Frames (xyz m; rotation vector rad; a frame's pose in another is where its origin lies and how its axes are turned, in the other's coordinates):
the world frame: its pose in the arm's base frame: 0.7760 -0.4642 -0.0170 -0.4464 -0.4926 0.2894
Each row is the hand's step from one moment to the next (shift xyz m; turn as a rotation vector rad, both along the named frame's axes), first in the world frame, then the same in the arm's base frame.
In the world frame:
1: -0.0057 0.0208 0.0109 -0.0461 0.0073 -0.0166
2: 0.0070 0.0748 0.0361 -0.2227 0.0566 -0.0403
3: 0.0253 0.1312 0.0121 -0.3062 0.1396 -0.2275
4: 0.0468 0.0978 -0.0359 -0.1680 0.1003 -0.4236
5: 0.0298 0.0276 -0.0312 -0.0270 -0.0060 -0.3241
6: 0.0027 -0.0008 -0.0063 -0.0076 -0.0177 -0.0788
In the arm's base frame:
1: -0.0137 0.0196 -0.0035 -0.0316 -0.0164 -0.0345
2: -0.0245 0.0795 -0.0045 -0.1763 -0.0472 -0.1453
3: -0.0058 0.1269 -0.0431 -0.1641 -0.0699 -0.3650
4: 0.0423 0.0897 -0.0567 0.0593 -0.1195 -0.4471
5: 0.0367 0.0243 -0.0262 0.1442 -0.1254 -0.2632
6: 0.0056 -0.0018 -0.0035 0.0368 -0.0449 -0.0567

